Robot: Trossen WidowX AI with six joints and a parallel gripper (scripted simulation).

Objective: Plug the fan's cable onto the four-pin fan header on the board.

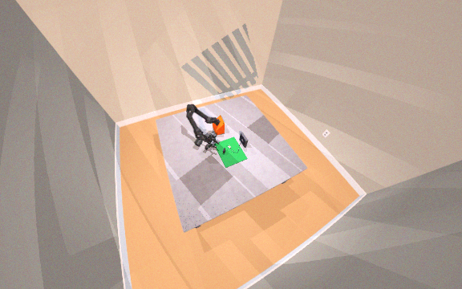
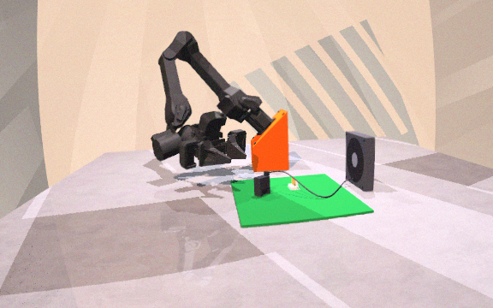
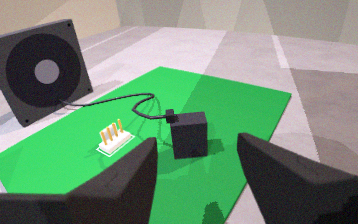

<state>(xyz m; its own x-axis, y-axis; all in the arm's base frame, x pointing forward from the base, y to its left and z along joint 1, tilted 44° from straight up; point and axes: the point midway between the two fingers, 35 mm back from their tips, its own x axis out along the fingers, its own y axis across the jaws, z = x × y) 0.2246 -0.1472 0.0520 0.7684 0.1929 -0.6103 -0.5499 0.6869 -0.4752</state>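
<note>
Now: the dark fan plug 50 mm below my gripper tip, 50 mm ahead of it and 40 mm to the left of it. Round my gripper tip: white four-pin header 120 mm to the left, 70 mm below, 30 mm ahead; green board 100 mm to the left, 90 mm below, 80 mm ahead; black fan 270 mm to the left, 50 mm ahead, 10 mm below.
</note>
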